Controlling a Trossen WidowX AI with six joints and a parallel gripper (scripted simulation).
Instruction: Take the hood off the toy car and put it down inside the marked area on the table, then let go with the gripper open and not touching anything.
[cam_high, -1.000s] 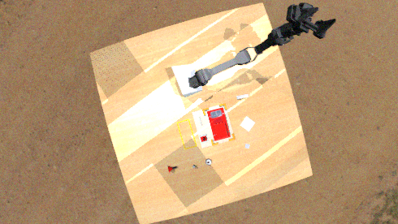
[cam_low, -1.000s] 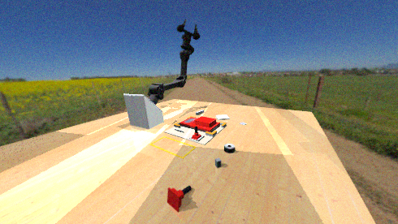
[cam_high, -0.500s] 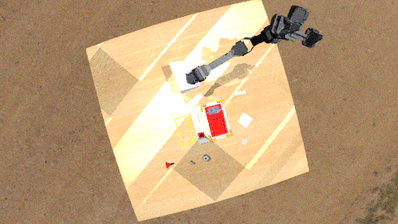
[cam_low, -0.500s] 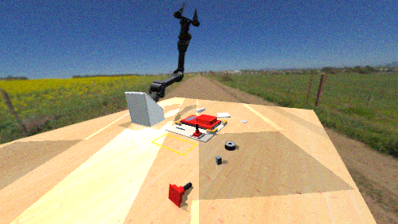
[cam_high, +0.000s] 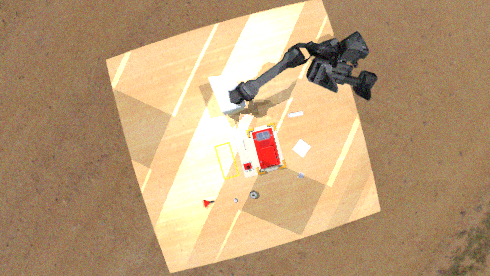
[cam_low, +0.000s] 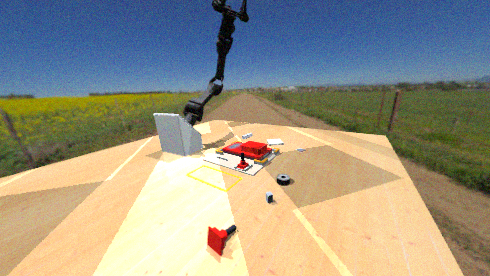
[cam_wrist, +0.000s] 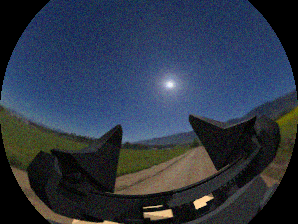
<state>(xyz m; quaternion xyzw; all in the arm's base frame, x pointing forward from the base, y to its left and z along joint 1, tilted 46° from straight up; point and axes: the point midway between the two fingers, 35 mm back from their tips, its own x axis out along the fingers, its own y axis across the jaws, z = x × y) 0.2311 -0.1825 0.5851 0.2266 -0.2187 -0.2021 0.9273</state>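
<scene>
My gripper tip is now 18 cm short of the red hood, 16 cm to the left of it and 68 cm above it. Round my gripper tip: white base plate: 16 cm ahead, 18 cm to the right, 71 cm below; then black-and-white ring: 38 cm ahead, 27 cm to the right, 71 cm below.
</scene>
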